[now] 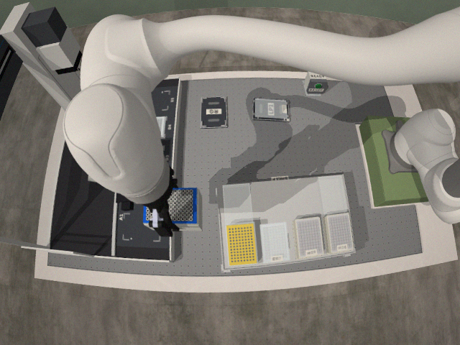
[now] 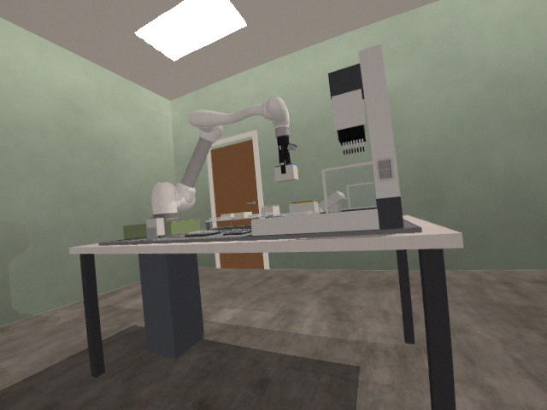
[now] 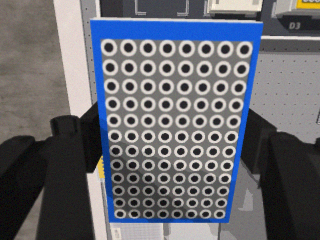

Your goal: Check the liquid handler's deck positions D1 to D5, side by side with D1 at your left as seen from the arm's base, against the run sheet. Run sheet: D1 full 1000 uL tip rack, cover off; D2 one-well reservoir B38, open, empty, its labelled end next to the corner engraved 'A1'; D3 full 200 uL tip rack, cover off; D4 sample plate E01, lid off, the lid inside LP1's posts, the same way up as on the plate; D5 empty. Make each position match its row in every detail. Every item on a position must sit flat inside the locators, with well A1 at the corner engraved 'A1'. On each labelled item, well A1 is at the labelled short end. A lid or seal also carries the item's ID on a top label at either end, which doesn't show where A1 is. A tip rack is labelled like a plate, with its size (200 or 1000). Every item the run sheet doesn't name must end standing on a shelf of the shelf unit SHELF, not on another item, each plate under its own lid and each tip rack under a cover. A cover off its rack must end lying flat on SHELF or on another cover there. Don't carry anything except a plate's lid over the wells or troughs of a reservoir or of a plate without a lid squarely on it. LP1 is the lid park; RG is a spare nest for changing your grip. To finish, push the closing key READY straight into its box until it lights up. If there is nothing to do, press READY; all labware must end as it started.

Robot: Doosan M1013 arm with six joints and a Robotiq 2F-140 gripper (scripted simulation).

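Right now my hand is 170 mm short of the cream one-well reservoir, 120 mm to the left of it and 270 mm above it. Round my hand: yellow-rimmed tip rack: 180 mm ahead, 240 mm to the right, 240 mm below; clear lid: 270 mm behind, 50 mm to the left, 270 mm below; blue-rimmed tip rack: 10 mm ahead, 10 mm to the left.
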